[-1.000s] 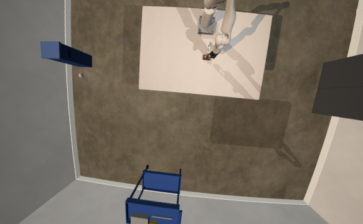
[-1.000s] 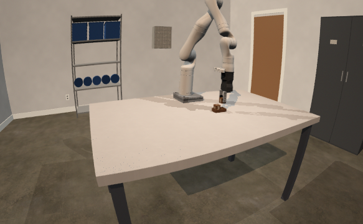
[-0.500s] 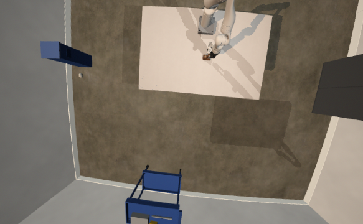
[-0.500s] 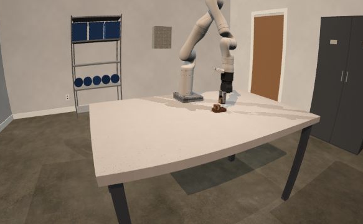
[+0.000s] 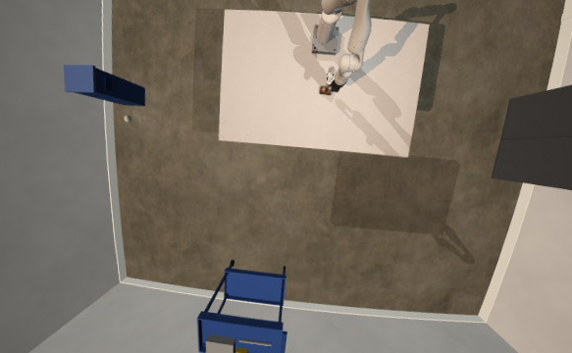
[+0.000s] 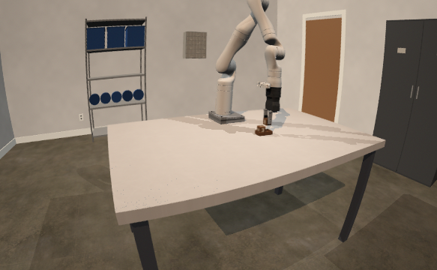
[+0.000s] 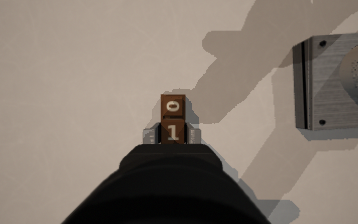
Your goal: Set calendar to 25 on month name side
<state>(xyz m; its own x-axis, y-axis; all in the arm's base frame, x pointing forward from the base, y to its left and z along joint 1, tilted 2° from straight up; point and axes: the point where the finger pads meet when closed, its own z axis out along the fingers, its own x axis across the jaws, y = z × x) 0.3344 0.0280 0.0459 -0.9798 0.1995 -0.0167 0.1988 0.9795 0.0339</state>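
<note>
The brown cube is 50 mm below my hand, 30 mm to the right of it and 10 mm behind it. From my hand the other things lie so: tray (60 mm below, 20 mm to the right).
</note>
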